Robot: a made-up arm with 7 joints. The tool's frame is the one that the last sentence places.
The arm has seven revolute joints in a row. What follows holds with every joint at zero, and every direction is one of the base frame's.
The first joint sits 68.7 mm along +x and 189 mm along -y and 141 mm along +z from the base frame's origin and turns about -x.
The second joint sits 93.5 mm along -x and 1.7 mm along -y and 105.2 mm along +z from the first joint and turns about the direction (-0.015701, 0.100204, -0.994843).
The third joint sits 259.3 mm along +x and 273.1 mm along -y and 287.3 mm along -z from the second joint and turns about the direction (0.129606, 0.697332, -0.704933).
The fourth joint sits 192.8 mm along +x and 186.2 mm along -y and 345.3 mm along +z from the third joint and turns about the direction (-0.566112, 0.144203, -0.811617).
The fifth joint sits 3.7 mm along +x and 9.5 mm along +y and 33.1 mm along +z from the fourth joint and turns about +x.
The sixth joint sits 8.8 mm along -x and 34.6 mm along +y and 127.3 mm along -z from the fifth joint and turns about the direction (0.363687, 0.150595, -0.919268).
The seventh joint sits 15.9 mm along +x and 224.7 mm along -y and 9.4 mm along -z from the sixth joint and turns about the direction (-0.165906, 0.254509, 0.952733).
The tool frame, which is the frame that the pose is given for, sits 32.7 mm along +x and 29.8 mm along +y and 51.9 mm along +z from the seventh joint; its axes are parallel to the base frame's.
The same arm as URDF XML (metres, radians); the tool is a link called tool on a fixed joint. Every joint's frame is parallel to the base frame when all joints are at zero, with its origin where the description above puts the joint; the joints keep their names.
<robot name="arm">
<joint name="tool_fixed" type="fixed"><parent link="link7"/><child link="tool"/><origin xyz="0.0327 0.0298 0.0519" rpy="0 0 0"/></joint>
<joint name="joint 7" type="continuous"><parent link="link6"/><child link="link7"/><origin xyz="0.0159 -0.2247 -0.0094" rpy="0 0 0"/><axis xyz="-0.165906 0.254509 0.952733"/></joint>
<joint name="joint 6" type="continuous"><parent link="link5"/><child link="link6"/><origin xyz="-0.0088 0.0346 -0.1273" rpy="0 0 0"/><axis xyz="0.363687 0.150595 -0.919268"/></joint>
<joint name="joint 5" type="continuous"><parent link="link4"/><child link="link5"/><origin xyz="0.0037 0.0095 0.0331" rpy="0 0 0"/><axis xyz="1 0 0"/></joint>
<joint name="joint 4" type="continuous"><parent link="link3"/><child link="link4"/><origin xyz="0.1928 -0.1862 0.3453" rpy="0 0 0"/><axis xyz="-0.566112 0.144203 -0.811617"/></joint>
<joint name="joint 3" type="continuous"><parent link="link2"/><child link="link3"/><origin xyz="0.2593 -0.2731 -0.2873" rpy="0 0 0"/><axis xyz="0.129606 0.697332 -0.704933"/></joint>
<joint name="joint 2" type="continuous"><parent link="link1"/><child link="link2"/><origin xyz="-0.0935 -0.0017 0.1052" rpy="0 0 0"/><axis xyz="-0.015701 0.100204 -0.994843"/></joint>
<joint name="joint 1" type="continuous"><parent link="base_link"/><child link="link1"/><origin xyz="0.0687 -0.189 0.141" rpy="0 0 0"/><axis xyz="-1 0 0"/></joint>
<link name="base_link"/>
<link name="link1"/>
<link name="link2"/>
<link name="link3"/>
<link name="link4"/>
<link name="link5"/>
<link name="link6"/>
<link name="link7"/>
<link name="tool"/>
</robot>

